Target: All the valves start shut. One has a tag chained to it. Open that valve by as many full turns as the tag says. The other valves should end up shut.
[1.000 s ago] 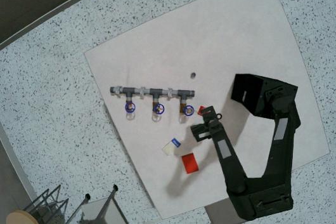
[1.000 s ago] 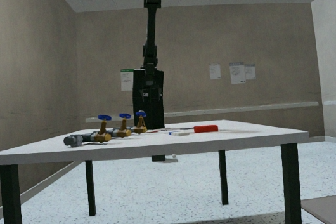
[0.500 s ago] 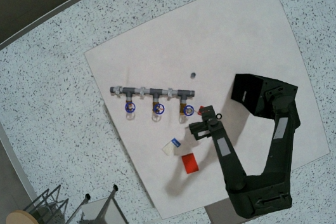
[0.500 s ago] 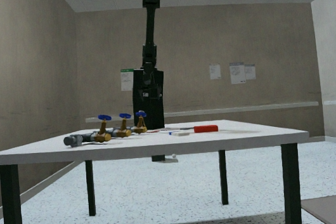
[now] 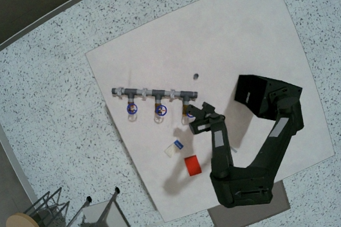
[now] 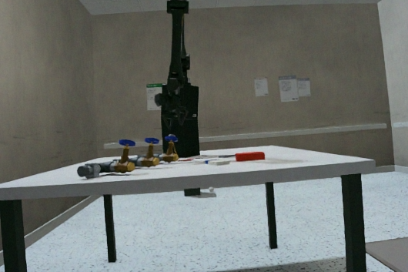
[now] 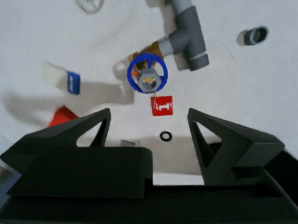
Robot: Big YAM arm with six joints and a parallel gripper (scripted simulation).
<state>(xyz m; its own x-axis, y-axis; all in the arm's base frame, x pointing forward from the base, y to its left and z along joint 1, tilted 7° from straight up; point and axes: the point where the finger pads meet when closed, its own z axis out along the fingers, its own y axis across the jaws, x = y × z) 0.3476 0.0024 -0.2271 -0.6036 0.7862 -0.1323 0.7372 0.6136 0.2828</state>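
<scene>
The red tag is 17 cm below my hand, 5 cm to the left of it and 4 cm behind it. The rest, counted from my hand: grey object (20 cm to the right, 17 cm below, 7 cm behind); red block (33 cm to the left, 16 cm below, 15 cm ahead); grey tool (27 cm to the left, 17 cm below, 9 cm behind).
</scene>
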